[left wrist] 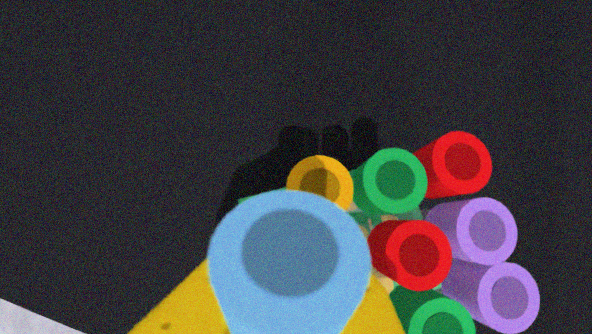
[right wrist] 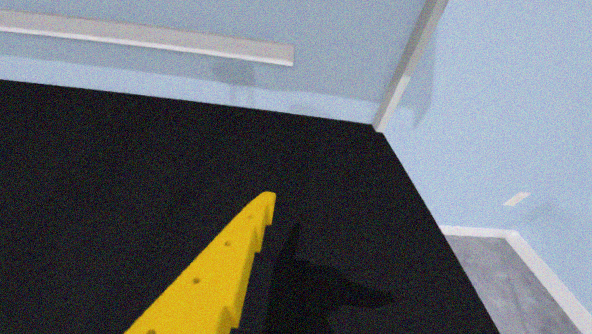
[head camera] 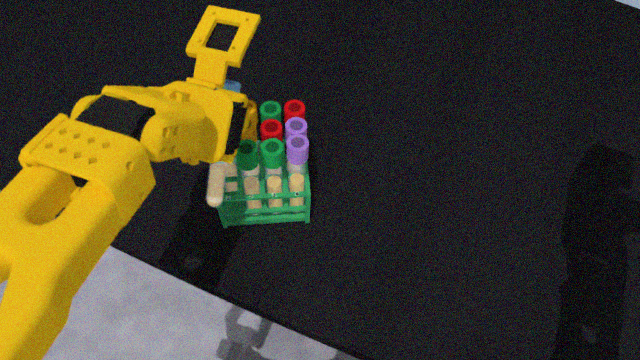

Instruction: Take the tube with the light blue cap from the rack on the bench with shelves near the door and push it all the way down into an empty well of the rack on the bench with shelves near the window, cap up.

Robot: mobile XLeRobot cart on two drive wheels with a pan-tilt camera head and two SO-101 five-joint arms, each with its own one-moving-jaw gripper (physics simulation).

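Observation:
The tube with the light blue cap is gripped by my left gripper, whose jaws flank it and whose tips are hidden behind the cap. The tube's pale rounded lower end shows in the head view at the green rack's near left corner, overlapping its edge; whether it is above the rack or beside it is unclear. The green rack holds several capped tubes. The left part of the rack is mostly hidden by the gripper. My right gripper shows one notched jaw, fully open, over a dark bench top.
Red, green, purple and orange caps crowd the rack beside the held tube. The dark bench top ends at a pale floor. A wall ledge shows in the right wrist view.

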